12 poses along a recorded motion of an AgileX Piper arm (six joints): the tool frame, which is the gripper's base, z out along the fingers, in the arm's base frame.
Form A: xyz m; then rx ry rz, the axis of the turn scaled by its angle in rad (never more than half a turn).
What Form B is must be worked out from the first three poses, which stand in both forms.
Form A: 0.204 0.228 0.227 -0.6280 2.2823 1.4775
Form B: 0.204 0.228 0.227 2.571 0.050 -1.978
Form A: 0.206 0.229 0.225 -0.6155 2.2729 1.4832
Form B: 0.206 0.229 0.225 2.574 0.058 -1.968
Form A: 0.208 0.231 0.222 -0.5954 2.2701 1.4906
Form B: 0.208 0.231 0.222 2.584 0.066 -1.961
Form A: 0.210 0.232 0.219 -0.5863 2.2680 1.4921
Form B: 0.210 0.232 0.219 2.588 0.072 -1.957
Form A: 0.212 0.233 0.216 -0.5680 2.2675 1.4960
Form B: 0.212 0.233 0.216 2.597 0.079 -1.953
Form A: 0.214 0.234 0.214 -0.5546 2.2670 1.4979
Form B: 0.214 0.234 0.214 2.604 0.086 -1.950
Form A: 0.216 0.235 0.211 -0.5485 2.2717 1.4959
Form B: 0.216 0.235 0.211 2.608 0.088 -1.953
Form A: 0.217 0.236 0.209 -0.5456 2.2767 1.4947
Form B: 0.217 0.236 0.209 2.612 0.087 -1.956
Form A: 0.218 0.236 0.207 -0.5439 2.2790 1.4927
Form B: 0.218 0.236 0.207 2.614 0.088 -1.958
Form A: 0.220 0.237 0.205 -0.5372 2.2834 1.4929
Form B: 0.220 0.237 0.205 2.619 0.089 -1.960
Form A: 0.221 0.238 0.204 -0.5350 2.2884 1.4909
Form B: 0.221 0.238 0.204 2.623 0.089 -1.963
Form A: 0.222 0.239 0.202 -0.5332 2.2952 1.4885
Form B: 0.222 0.239 0.202 2.627 0.088 -1.968
